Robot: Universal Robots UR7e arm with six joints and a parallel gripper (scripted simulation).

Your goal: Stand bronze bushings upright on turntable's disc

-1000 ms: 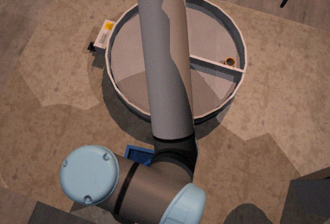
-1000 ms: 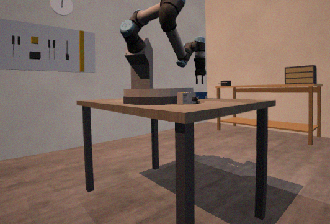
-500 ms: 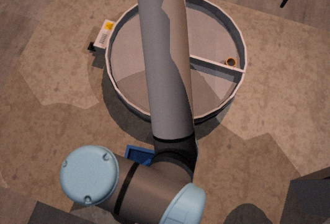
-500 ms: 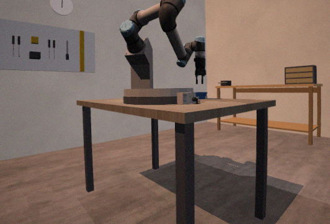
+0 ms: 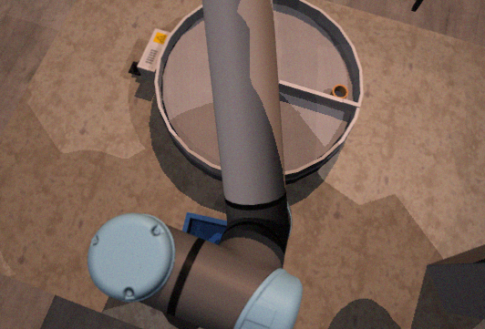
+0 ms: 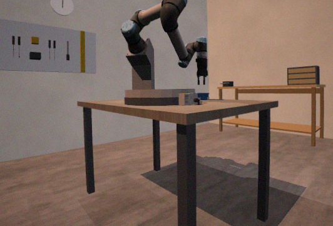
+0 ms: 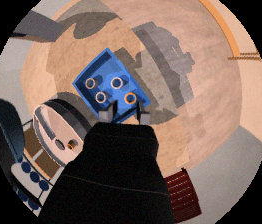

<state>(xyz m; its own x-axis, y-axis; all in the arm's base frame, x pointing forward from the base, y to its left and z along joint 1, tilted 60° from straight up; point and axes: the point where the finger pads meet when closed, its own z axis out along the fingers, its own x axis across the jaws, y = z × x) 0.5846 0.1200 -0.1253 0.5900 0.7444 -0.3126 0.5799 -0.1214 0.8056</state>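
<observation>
My hand is 110 mm above the blue crate, 60 mm past it and 30 mm to the left of it. Round my hand: turntable disc 390 mm to the right, 80 mm below, 80 mm behind.
</observation>
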